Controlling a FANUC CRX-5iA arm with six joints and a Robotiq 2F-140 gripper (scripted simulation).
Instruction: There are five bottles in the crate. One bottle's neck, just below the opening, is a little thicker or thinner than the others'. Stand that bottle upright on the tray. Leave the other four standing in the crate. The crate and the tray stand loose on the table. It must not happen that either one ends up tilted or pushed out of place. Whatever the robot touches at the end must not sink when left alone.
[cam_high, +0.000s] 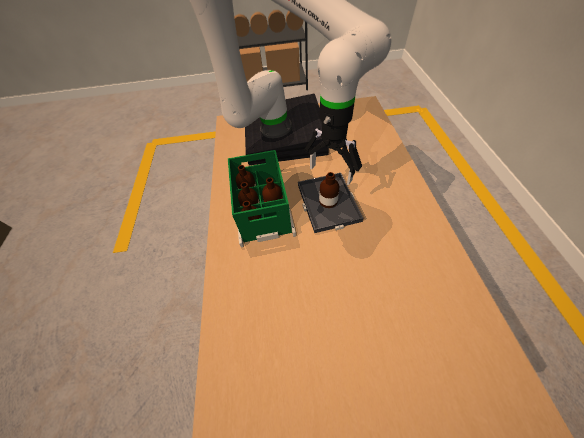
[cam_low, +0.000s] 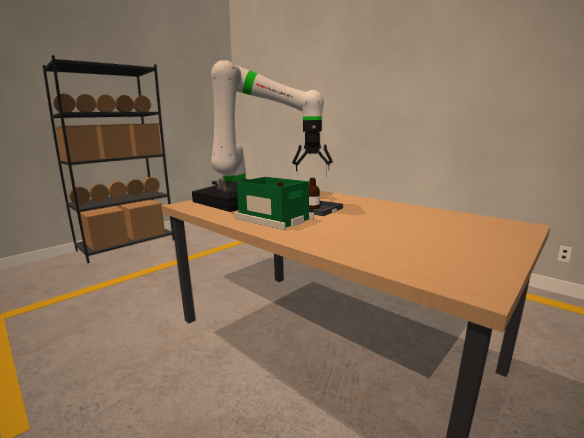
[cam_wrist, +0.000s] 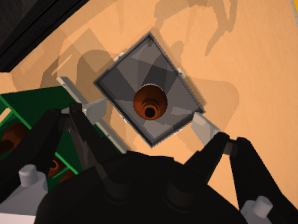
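Now: the glass bottle 90 mm below my hand. Round my hand: dark grey tray: 160 mm below; then green crate: 30 mm behind, 260 mm to the right, 90 mm below.
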